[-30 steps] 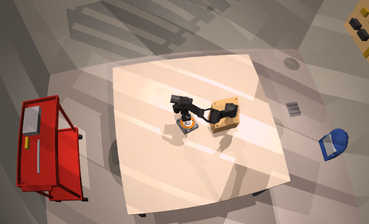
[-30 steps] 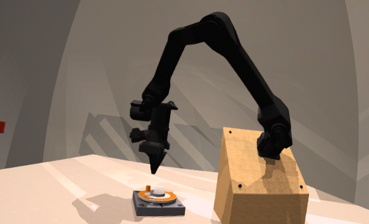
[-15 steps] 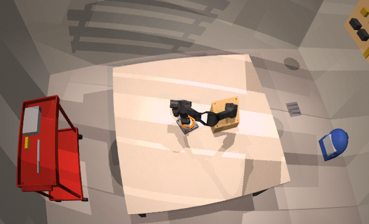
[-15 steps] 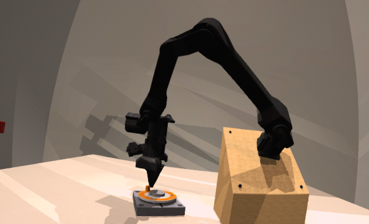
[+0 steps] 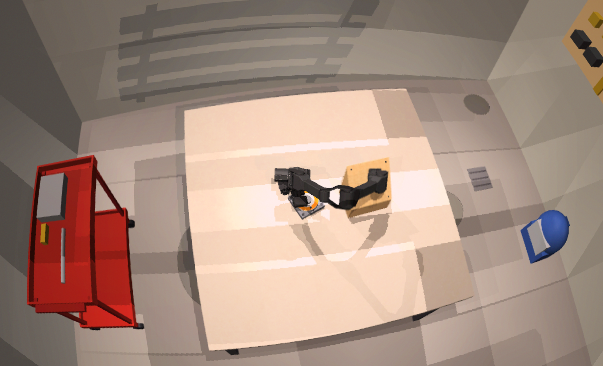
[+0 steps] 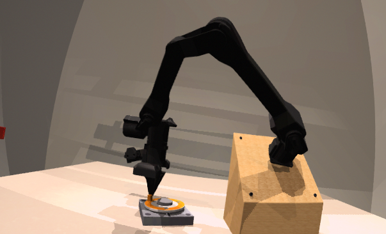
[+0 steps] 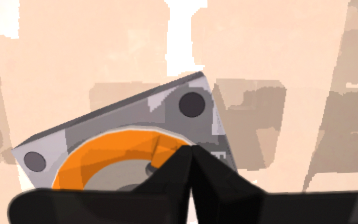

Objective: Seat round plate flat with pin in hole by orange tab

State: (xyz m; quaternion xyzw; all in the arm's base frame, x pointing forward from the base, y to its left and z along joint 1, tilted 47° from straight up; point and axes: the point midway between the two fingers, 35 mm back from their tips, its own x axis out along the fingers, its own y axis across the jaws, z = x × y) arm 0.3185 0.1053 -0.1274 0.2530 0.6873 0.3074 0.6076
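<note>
My gripper tip is 20 mm past the round plate and 20 mm to the right of it. Round my gripper tip: dark grey square base: 50 mm behind, 30 mm to the left, 20 mm below.
</note>
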